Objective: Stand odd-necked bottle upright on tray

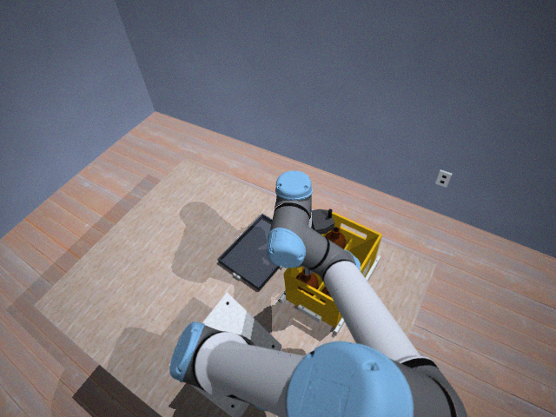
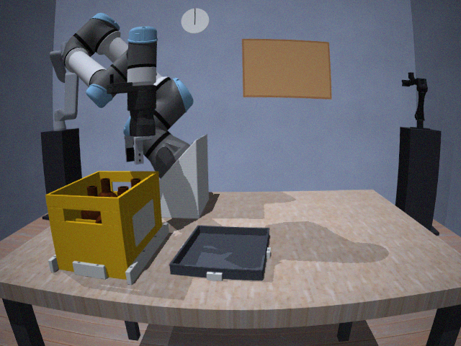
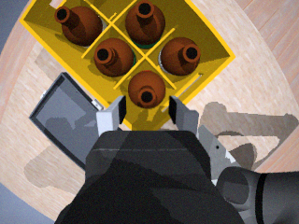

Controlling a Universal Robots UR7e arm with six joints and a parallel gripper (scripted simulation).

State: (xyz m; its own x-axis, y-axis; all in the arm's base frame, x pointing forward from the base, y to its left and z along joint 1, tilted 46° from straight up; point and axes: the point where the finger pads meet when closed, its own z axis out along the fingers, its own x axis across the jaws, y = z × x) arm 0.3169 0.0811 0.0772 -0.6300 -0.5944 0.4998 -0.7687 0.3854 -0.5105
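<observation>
Right now my hand is 100 mm short of the yellow crate, 30 mm to the left of it and 140 mm above it. Also, from my hand: dark tray: 40 mm ahead, 240 mm to the left, 210 mm below; bottle: 180 mm ahead, 20 mm to the left, 140 mm below.
</observation>
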